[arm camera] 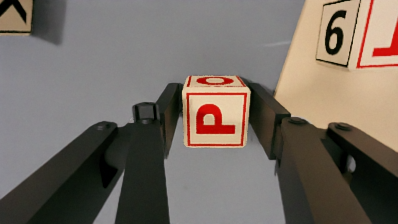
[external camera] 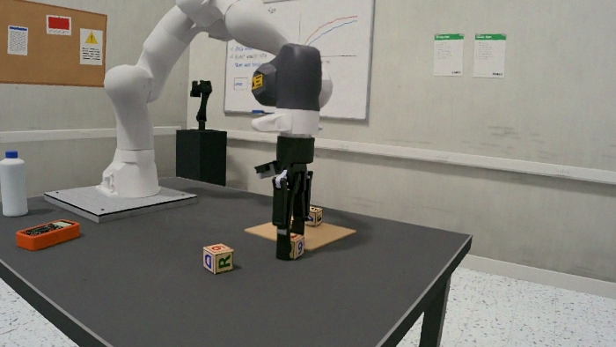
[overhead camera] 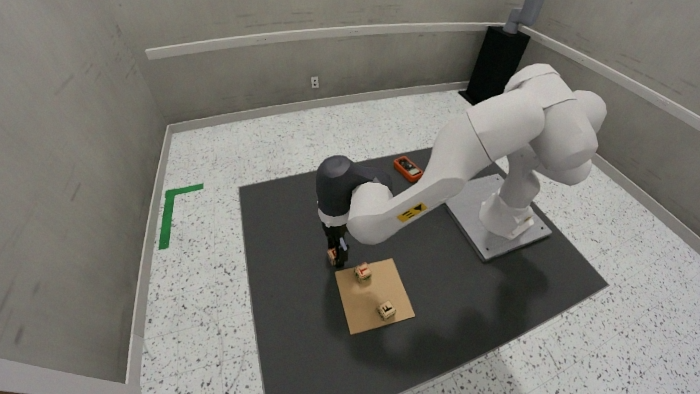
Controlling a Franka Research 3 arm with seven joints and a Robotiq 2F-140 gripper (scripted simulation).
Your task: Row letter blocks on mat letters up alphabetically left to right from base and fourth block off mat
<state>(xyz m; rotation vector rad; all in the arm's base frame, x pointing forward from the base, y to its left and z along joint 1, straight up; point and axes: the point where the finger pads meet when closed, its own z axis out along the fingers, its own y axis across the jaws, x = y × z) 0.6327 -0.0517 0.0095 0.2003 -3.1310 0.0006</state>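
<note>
The tan mat lies 70 mm behind my hand, 150 mm to the left of it and 30 mm below it. Also, from my hand: white bottle: 710 mm behind, 290 mm to the right, 50 mm above; orange meter: 430 mm behind, 320 mm to the right, 20 mm below; T block: 60 mm behind, 90 mm to the left, 10 mm below.
</note>
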